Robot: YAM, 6 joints.
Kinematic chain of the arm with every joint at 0, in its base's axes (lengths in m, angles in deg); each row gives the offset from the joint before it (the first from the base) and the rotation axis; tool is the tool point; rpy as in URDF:
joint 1: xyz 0 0 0.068 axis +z
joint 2: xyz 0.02 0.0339 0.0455 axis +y
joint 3: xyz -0.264 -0.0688 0 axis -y
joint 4: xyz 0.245 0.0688 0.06 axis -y
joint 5: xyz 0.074 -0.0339 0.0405 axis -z
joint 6: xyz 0.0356 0 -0.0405 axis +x
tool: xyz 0 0 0 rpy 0 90 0
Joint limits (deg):
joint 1: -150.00..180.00
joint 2: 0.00..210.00
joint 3: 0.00..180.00
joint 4: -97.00..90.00
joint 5: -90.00..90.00
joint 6: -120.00..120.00
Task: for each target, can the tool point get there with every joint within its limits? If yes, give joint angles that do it. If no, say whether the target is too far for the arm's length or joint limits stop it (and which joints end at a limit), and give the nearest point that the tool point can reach.
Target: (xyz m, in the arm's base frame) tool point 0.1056 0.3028 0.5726
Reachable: yes | joints 76.60 103.01 142.40 -39.36 66.25 -48.97
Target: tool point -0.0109 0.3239 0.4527
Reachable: yes | joints 89.34 84.23 95.62 -28.15 -24.29 -100.24
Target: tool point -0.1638 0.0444 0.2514
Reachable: yes | joints 153.94 43.48 24.37 6.05 -64.35 80.69
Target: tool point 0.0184 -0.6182 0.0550
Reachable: yes | joints -88.85 168.54 131.11 32.35 -9.66 -51.26
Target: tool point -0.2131 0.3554 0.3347
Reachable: yes | joints 123.26 101.62 92.08 -22.52 27.99 4.73
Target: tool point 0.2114 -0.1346 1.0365
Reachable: no: too far | nearest point 0.1448 -0.0922 0.7207 | short by 0.326 m
